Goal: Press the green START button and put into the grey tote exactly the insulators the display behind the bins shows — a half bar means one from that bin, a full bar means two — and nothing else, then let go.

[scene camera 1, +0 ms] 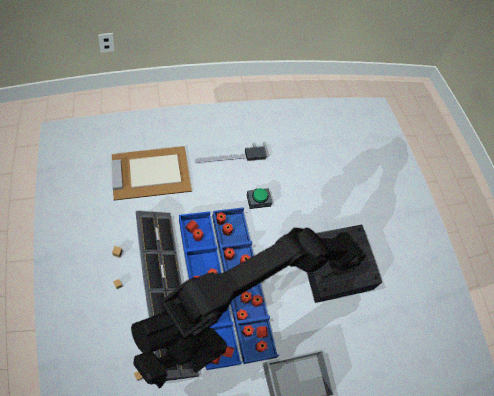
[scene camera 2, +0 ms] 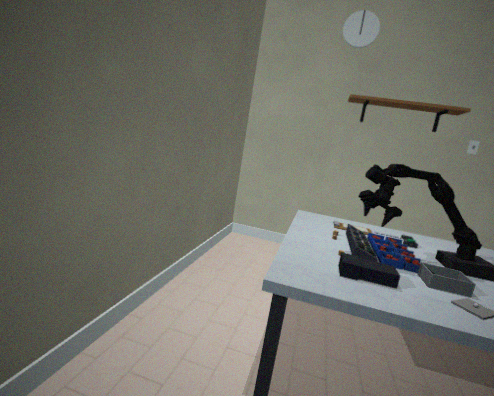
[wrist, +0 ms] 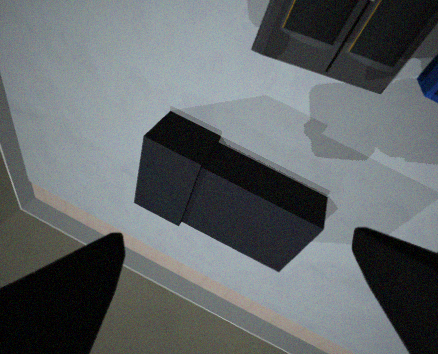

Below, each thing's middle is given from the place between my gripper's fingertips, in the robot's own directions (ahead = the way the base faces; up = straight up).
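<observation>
Dark box (scene camera 2: 350,266): my hand 16 cm above it, 16 cm to the right of it. Grey tote (scene camera 1: 312,366): 30 cm behind my hand, 16 cm below, 3 cm to the left. Going by their middles, of the things named here, dark box nearest to my hand.
</observation>
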